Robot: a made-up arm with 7 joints.
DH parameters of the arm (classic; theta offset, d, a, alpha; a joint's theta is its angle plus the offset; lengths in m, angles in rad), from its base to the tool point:
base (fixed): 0 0.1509 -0.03 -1.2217
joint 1: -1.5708 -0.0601 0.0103 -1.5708
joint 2: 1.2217 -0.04 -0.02 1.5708
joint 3: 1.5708 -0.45 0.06 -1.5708
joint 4: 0 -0.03 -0.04 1.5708
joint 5: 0 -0.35 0 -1.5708
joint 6: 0 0 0.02 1.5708
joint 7: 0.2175 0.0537 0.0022 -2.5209
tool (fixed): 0.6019 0.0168 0 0
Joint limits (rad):
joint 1: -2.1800..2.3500
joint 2: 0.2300..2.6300
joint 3: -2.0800..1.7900
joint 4: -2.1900..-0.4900
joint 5: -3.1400..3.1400
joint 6: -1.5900..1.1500
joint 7: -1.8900..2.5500
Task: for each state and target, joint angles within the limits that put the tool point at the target. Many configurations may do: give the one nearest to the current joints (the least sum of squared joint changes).
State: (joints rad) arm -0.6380 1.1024 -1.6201 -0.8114 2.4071 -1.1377 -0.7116
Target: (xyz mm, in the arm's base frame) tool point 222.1 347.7 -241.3
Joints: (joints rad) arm -0.6249 1.3855 -1.5415 -1.4923 2.4670 -1.1369 -0.7371
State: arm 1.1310 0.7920 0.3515 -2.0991 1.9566 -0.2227 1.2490
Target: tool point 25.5 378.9 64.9
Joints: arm 1.0672 1.0810 0.8229 -2.1900 1.9566 -0.2467 1.3104
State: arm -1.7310 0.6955 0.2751 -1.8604 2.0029 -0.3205 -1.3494
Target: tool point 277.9 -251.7 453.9
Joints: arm -1.7426 0.2710 -0.1237 -1.9527 2.0078 -0.3755 -1.3453
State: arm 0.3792 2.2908 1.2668 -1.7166 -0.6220 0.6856 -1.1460
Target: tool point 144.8 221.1 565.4
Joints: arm 0.2474 1.7988 1.3585 -1.8214 -0.5970 0.6206 -1.1378
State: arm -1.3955 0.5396 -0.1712 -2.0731 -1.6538 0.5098 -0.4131
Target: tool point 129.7 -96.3 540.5
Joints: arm -1.9066 0.7360 0.1017 -2.1135 -1.6502 0.5440 -0.4142
